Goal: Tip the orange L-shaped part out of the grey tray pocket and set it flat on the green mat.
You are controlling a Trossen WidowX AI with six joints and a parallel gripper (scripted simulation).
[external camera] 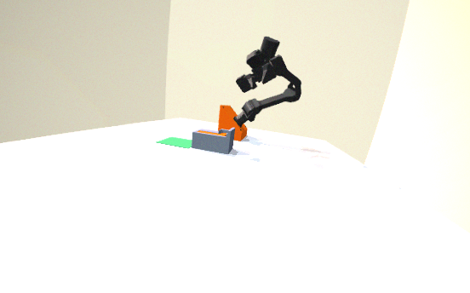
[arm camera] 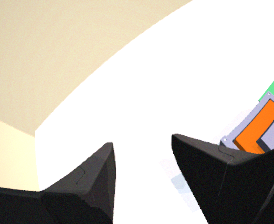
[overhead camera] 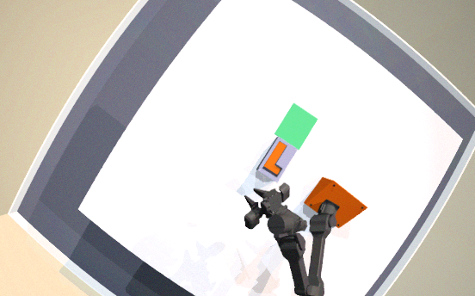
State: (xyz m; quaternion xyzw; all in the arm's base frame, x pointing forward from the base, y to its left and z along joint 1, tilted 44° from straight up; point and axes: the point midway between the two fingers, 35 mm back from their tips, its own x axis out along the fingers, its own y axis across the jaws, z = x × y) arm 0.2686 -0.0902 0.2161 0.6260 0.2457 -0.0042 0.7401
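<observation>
Right now the orange L-shaped part is 21 cm below my gripper tip, 14 cm to the right of it and 5 cm behind it. Round my gripper tip: green mat (30 cm to the right, 27 cm below, 6 cm behind).
</observation>
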